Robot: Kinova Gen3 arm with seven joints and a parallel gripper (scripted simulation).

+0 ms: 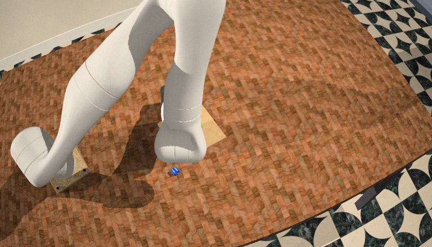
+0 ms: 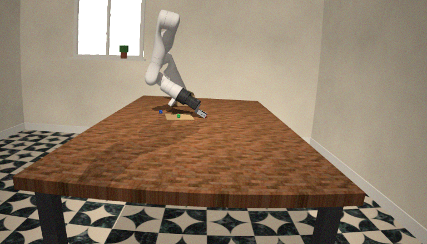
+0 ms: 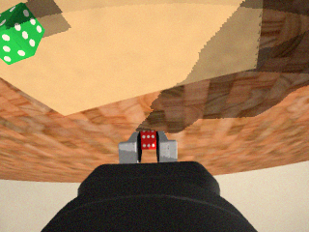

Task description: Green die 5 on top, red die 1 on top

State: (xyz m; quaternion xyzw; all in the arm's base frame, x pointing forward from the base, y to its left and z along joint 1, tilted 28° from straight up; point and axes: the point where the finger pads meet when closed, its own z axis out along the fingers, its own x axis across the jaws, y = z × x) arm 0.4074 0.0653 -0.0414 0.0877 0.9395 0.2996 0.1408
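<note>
Right now my hand is 10 mm to the right of the red die and 10 mm above it. Round my hand: tan mat: 10 mm behind, 130 mm to the right, 20 mm below; then green die: 10 mm ahead, 130 mm to the right, 10 mm below; then blue die: 110 mm behind, 220 mm to the right, 10 mm below.
</note>
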